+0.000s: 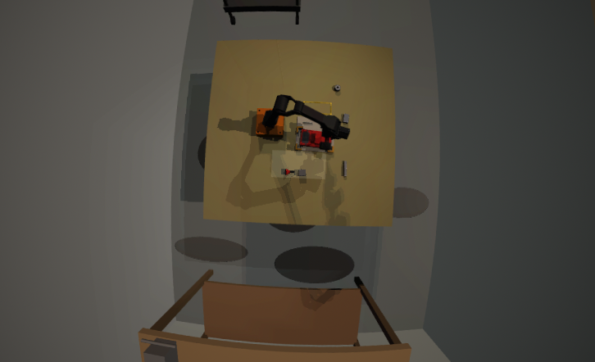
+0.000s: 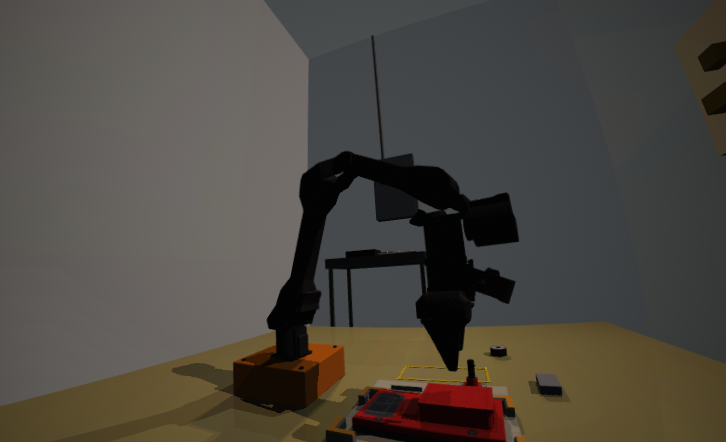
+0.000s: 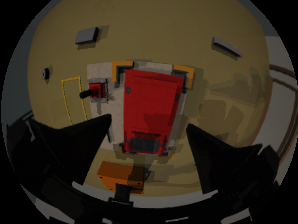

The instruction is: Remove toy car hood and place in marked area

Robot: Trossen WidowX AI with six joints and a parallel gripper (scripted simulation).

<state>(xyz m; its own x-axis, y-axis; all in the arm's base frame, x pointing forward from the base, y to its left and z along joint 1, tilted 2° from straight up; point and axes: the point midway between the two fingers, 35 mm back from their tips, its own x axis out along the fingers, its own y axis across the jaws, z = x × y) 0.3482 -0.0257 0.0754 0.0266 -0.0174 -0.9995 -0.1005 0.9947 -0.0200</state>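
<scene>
The hood lies 6 cm below my gripper tip. Also, from my gripper tip: small wheel 38 cm to the left, 9 cm below, 3 cm ahead.
</scene>
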